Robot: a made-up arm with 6 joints. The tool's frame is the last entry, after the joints. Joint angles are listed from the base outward.
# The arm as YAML. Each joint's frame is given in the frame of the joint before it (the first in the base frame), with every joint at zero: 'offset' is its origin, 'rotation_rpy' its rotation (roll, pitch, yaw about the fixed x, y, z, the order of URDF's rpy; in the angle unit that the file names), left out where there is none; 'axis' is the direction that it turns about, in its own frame. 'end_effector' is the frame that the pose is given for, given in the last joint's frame.
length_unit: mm
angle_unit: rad
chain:
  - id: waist
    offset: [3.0, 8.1, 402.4]
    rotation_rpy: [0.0, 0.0, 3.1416]
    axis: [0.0, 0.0, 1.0]
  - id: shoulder
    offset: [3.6, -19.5, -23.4]
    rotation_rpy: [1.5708, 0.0, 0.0]
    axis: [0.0, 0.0, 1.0]
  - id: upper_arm
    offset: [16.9, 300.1, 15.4]
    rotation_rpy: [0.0, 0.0, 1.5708]
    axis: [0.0, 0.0, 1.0]
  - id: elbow
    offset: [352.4, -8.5, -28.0]
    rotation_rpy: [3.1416, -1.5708, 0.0]
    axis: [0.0, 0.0, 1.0]
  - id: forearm
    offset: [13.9, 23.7, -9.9]
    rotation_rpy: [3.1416, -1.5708, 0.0]
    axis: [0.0, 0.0, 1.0]
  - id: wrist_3
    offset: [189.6, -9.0, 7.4]
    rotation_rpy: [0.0, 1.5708, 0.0]
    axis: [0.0, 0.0, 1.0]
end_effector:
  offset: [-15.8, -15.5, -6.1]
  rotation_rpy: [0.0, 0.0, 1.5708]
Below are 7 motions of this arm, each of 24 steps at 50 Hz.
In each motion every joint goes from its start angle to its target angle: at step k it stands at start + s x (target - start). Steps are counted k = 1, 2, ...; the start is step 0. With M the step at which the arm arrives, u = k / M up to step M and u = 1 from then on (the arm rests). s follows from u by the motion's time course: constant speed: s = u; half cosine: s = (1 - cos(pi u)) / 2; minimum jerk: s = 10 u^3 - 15 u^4 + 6 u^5.
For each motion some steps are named. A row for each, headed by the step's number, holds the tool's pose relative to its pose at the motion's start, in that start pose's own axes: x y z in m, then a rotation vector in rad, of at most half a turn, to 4 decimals.
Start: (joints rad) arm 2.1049 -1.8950 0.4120 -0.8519 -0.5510 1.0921
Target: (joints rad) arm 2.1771 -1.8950 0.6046 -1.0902 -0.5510 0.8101
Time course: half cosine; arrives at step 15
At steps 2, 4, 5, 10, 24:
2: 0.0049 -0.0025 -0.0014 0.0028 0.0115 -0.0185
4: 0.0186 -0.0095 -0.0059 0.0095 0.0443 -0.0704
5: 0.0281 -0.0143 -0.0092 0.0131 0.0672 -0.1060
10: 0.0838 -0.0418 -0.0339 0.0180 0.2064 -0.3107
24: 0.1111 -0.0548 -0.0495 0.0095 0.2773 -0.4089

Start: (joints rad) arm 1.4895 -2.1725 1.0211 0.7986 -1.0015 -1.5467
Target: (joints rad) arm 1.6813 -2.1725 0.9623 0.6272 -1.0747 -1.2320
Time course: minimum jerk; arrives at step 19
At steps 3, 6, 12, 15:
3: 0.0014 -0.0030 0.0023 0.0073 -0.0013 0.0060
6: 0.0083 -0.0182 0.0134 0.0437 -0.0089 0.0358
12: 0.0335 -0.0742 0.0480 0.1678 -0.0501 0.1363
15: 0.0427 -0.0948 0.0584 0.2097 -0.0701 0.1698

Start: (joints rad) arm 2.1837 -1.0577 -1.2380 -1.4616 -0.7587 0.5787
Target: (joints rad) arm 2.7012 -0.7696 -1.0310 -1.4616 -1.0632 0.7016
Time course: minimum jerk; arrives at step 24
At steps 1, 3, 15, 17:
1: 0.0002 0.0001 -0.0002 -0.0003 0.0003 0.0001
3: 0.0050 0.0021 -0.0042 -0.0063 0.0068 0.0030
15: 0.1758 0.0708 -0.2376 -0.2043 0.3207 0.2035
17: 0.1930 0.0791 -0.2847 -0.2204 0.3757 0.2501

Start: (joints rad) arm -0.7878 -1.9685 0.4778 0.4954 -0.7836 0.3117
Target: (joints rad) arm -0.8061 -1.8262 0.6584 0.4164 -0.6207 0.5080
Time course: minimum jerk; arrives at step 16
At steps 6, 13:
6: 0.0471 -0.0347 -0.0189 0.0525 0.1149 0.0122
13: 0.1523 -0.1215 -0.0877 0.2100 0.3860 0.0450

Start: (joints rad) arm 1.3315 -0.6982 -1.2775 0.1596 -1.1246 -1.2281
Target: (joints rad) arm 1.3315 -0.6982 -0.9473 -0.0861 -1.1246 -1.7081
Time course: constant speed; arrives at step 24
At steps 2, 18, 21, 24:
2: 0.0022 0.0109 -0.0089 -0.0311 -0.0072 -0.0525
18: 0.0193 0.0875 -0.0927 -0.2720 -0.1170 -0.4516
21: 0.0223 0.0995 -0.1107 -0.3146 -0.1478 -0.5215
24: 0.0250 0.1106 -0.1292 -0.3561 -0.1819 -0.5897

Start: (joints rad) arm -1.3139 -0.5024 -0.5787 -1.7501 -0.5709 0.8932
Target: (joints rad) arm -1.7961 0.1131 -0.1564 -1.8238 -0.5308 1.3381
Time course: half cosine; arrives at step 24
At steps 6, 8, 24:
6: 0.0335 0.1068 -0.0019 -0.1504 0.0656 0.0984
8: 0.0577 0.1811 -0.0144 -0.2540 0.1218 0.1624
24: 0.2436 0.5757 -0.3487 -0.8734 0.7603 0.4653

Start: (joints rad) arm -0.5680 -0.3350 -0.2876 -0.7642 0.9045 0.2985
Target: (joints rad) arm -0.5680 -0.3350 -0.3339 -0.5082 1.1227 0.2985
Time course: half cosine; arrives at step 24
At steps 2, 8, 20, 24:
2: 0.0004 0.0001 -0.0002 -0.0020 0.0039 0.0031
8: 0.0061 0.0015 -0.0029 -0.0312 0.0576 0.0444
20: 0.0222 0.0097 -0.0150 -0.1303 0.2159 0.1499
24: 0.0237 0.0108 -0.0165 -0.1411 0.2314 0.1590

